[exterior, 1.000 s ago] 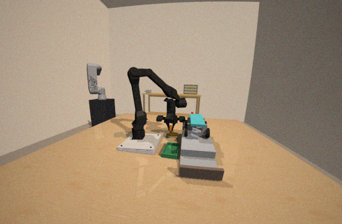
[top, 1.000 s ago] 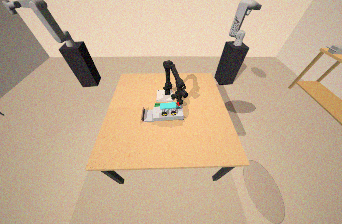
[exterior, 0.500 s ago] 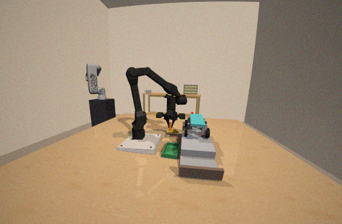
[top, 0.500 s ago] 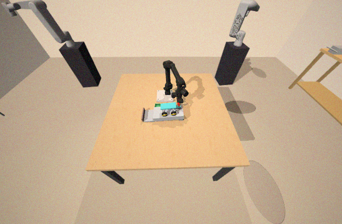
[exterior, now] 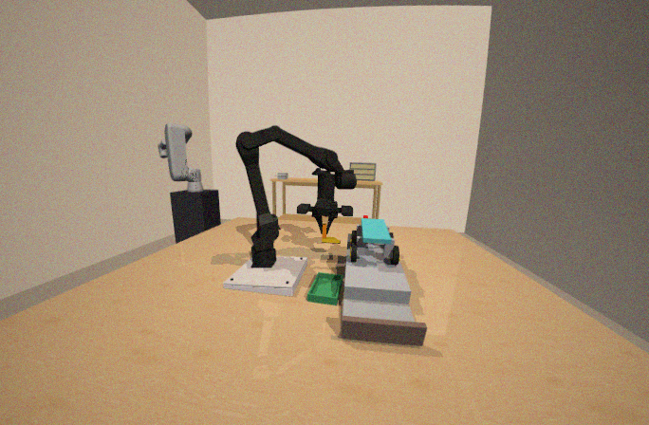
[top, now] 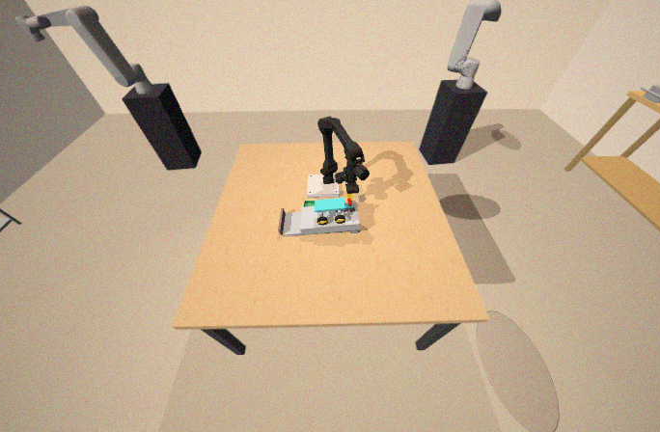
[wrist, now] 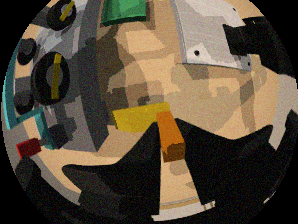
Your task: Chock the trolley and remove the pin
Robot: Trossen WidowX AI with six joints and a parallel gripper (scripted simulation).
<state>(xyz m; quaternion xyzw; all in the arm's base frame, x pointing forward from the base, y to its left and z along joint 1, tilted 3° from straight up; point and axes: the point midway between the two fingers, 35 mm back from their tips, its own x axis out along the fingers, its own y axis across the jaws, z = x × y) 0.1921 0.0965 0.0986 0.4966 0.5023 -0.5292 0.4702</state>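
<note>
Right now the green tray is 210 mm to the right of my gripper tip, 100 mm below it and 10 mm ahead of it. The rest, counted from my gripper tip: teal trolley: 140 mm ahead, 120 mm to the right, 20 mm above; red-headed stop pin: 140 mm ahead, 40 mm above, 20 mm to the right; yellow chock: 20 mm ahead, 10 mm below.
</note>
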